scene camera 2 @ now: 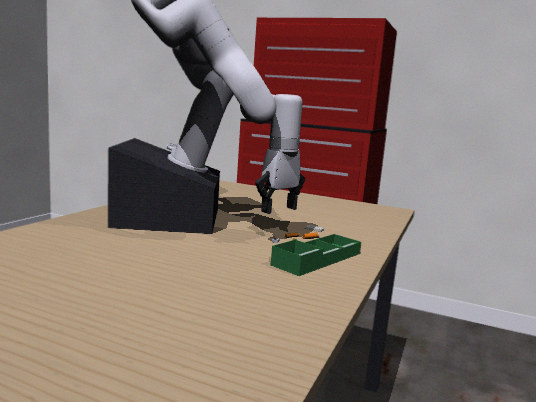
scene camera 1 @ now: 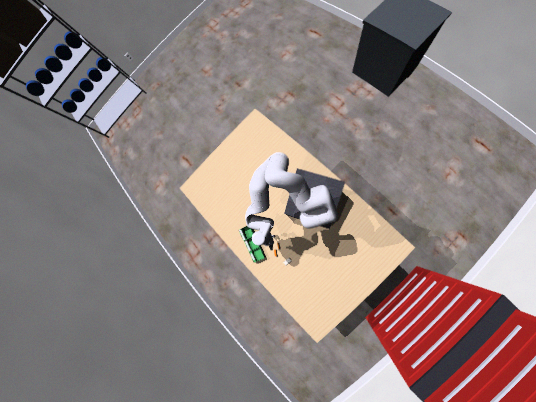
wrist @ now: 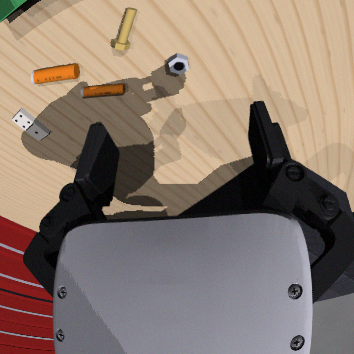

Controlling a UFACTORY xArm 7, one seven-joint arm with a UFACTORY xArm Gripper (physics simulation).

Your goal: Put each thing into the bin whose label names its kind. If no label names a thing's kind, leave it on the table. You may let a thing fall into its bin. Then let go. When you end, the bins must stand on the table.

Path:
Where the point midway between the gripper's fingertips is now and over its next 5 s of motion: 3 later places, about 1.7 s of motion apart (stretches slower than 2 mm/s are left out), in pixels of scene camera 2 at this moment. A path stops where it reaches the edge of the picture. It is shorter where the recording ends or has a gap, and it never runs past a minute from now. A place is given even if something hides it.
My gripper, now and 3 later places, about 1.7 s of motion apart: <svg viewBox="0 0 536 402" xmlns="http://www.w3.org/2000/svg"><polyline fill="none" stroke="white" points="279,210 273,240 307,202 321,205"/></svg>

